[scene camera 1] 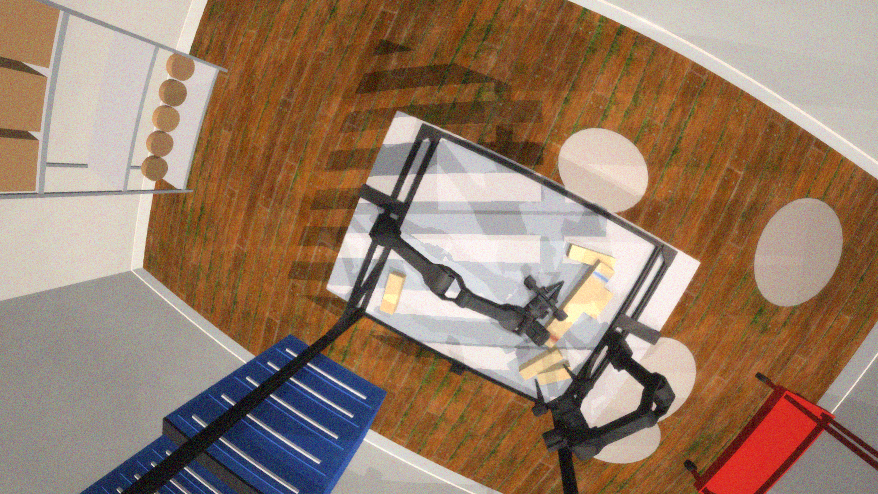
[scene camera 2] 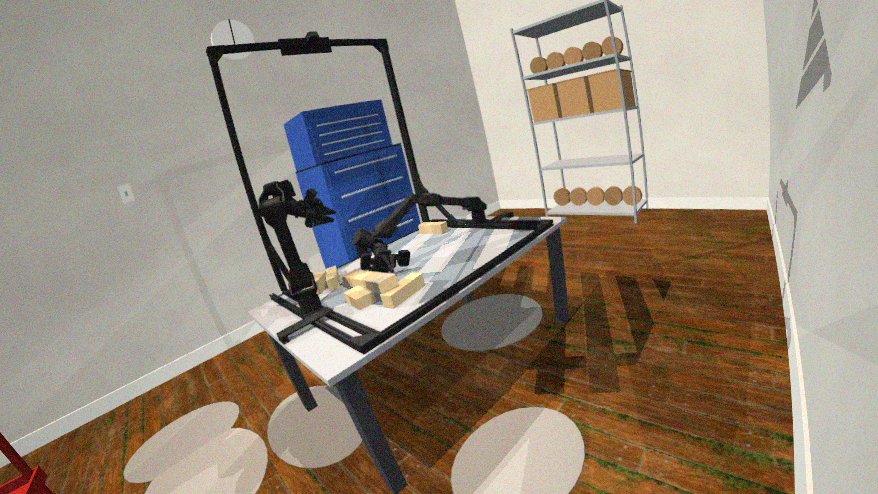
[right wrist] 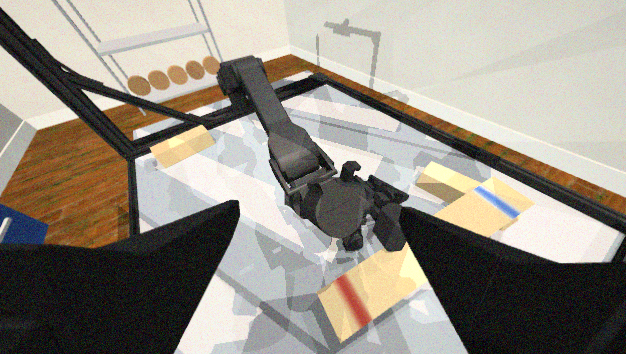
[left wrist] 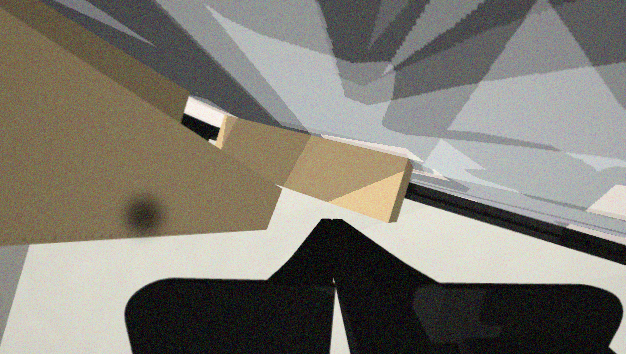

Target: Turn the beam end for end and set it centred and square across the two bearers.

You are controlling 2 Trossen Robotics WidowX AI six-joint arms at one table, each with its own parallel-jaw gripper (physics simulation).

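Pixels of known places: left gripper, fingertip midpoint: (scene camera 1: 563,281) (scene camera 2: 393,271) (right wrist: 407,196) (left wrist: 330,229); right gripper, fingertip midpoint: (scene camera 1: 549,371) (scene camera 2: 334,216) (right wrist: 321,210); left arm's base, link origin: (scene camera 1: 388,225) (scene camera 2: 479,222) (right wrist: 241,106); right arm's base, link origin: (scene camera 1: 614,339) (scene camera 2: 311,310).
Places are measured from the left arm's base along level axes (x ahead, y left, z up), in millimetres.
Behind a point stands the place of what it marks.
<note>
The pale wooden beam (scene camera 1: 580,304) {x 714, y 66, z 44 mm} (scene camera 2: 381,282) {x 747, y 218, z 60 mm} (right wrist: 382,280) {x 697, y -38, z 31 mm} lies slantwise at the table's lower right in scene camera 1, its blue band (scene camera 1: 602,276) {x 726, y 185, z 61 mm} (right wrist: 497,201) {x 724, y 182, z 60 mm} at the upper end and its red band (scene camera 1: 553,337) {x 699, y -86, z 25 mm} (right wrist: 354,300) {x 692, y -85, z 25 mm} at the lower. A pale block (scene camera 1: 583,252) {x 639, y 223, z 25 mm} (scene camera 2: 403,291) {x 697, y 246, z 10 mm} (left wrist: 350,175) {x 635, y 190, z 2 mm} (right wrist: 447,182) {x 648, y 198, z 25 mm} is at the blue end. I cannot tell which blocks are the two bearers. My left gripper (scene camera 1: 561,283) {x 625, y 107, z 29 mm} (left wrist: 330,229) {x 625, y 107, z 29 mm} is shut and empty, close beside the beam. My right gripper (scene camera 1: 551,373) {x 670, y -110, z 248 mm} (scene camera 2: 330,215) {x 670, y -110, z 248 mm} is open and empty, raised near the red end.
Two pale blocks (scene camera 1: 540,363) {x 711, y -197, z 25 mm} (scene camera 2: 332,278) {x 750, y -131, z 24 mm} stand near the red end. Another block (scene camera 2: 359,297) {x 797, y 143, z 19 mm} is close to the beam. One more block (scene camera 1: 392,292) {x 116, y -209, z 28 mm} (scene camera 2: 432,227) {x 136, y -195, z 15 mm} (right wrist: 183,145) {x 139, y -217, z 20 mm} lies at the table's far side from them. Black frame rails (scene camera 1: 509,160) {x 286, y 380, z 1 mm} (scene camera 2: 454,283) {x 590, y 364, z 1 mm} edge the table.
</note>
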